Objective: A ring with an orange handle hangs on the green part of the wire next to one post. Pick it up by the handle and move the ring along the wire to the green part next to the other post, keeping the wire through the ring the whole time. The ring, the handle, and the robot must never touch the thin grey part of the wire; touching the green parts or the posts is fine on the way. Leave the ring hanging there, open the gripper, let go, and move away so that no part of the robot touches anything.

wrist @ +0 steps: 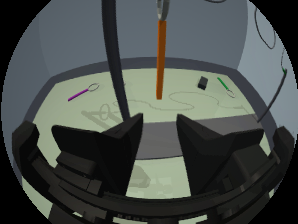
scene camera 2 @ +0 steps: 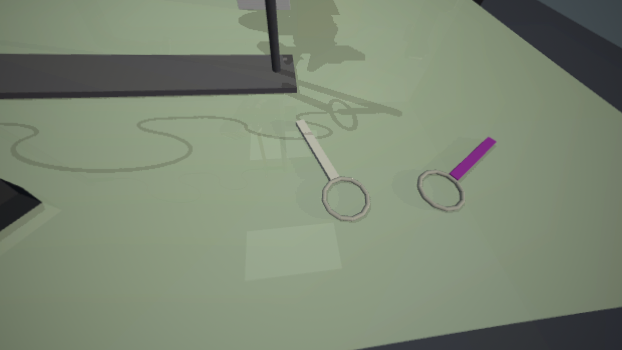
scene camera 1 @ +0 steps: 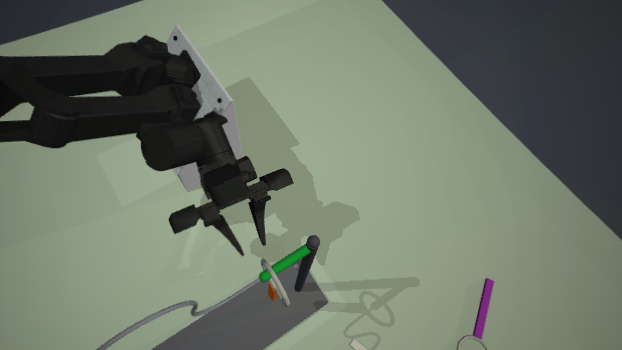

Labels:
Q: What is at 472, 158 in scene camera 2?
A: A purple-handled ring.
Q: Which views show my gripper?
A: The wrist view and scene camera 1 only.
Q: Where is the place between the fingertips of my gripper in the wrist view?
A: At 160, 118

